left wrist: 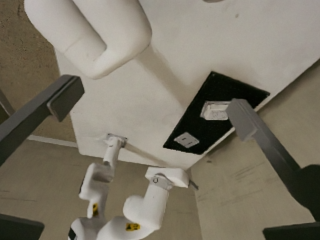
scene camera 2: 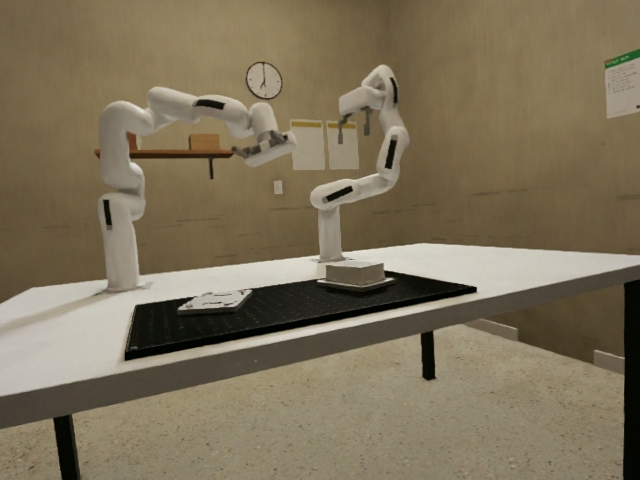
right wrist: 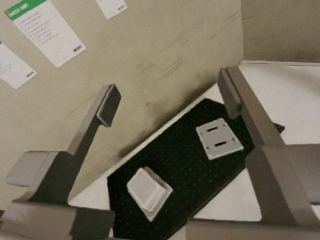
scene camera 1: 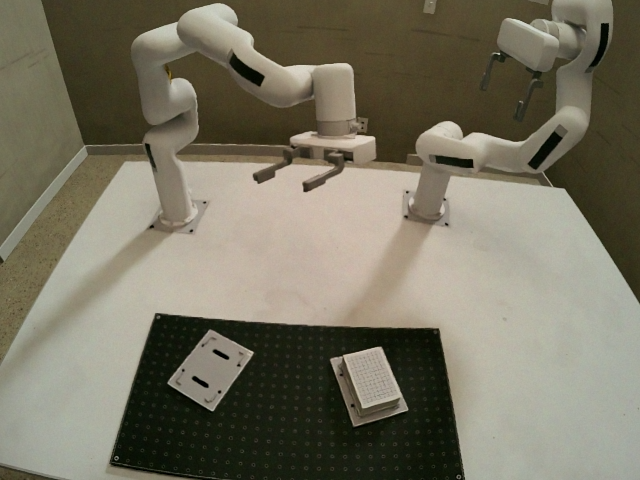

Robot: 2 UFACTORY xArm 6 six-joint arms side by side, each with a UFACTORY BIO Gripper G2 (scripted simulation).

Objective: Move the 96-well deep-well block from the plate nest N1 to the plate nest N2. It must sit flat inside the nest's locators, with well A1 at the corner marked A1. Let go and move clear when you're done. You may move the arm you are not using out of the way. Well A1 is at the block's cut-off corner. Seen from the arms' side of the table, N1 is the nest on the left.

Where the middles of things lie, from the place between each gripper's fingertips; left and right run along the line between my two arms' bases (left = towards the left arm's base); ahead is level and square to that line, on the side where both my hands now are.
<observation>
I see my right gripper 20 cm short of the white deep-well block (scene camera 1: 372,386), 16 cm to the right of it and 36 cm above it. From my right hand the other things lie so: nest N2 (scene camera 1: 219,373): 15 cm ahead, 18 cm to the right, 38 cm below; nest N1 (scene camera 1: 342,380): 20 cm ahead, 16 cm to the left, 38 cm below.
Right now the white deep-well block is 450 mm below my left hand, 410 mm ahead of it and 330 mm to the right of it. Round my left hand: nest N2 (660 mm to the right, 480 mm below, 350 mm ahead); nest N1 (480 mm below, 410 mm ahead, 330 mm to the right).
</observation>
